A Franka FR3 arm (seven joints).
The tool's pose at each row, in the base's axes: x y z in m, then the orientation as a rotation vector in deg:
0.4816 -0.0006 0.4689 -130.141 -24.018 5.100
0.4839 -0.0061 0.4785 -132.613 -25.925 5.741
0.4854 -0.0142 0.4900 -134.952 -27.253 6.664
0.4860 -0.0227 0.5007 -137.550 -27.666 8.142
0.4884 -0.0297 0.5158 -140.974 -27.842 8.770
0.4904 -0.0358 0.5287 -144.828 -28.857 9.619
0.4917 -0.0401 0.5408 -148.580 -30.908 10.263
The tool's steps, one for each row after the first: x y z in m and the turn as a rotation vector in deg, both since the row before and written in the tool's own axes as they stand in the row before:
0.0010 -0.0030 -0.0108 -2.638 -1.334 -0.746
-0.0007 -0.0024 -0.0139 -2.395 -1.320 -0.262
-0.0020 -0.0013 -0.0135 -2.438 -1.447 0.581
-0.0001 -0.0040 -0.0163 -3.289 -0.843 0.666
-0.0004 -0.0026 -0.0142 -3.848 -1.255 0.208
-0.0006 -0.0028 -0.0126 -3.981 -1.327 -0.553

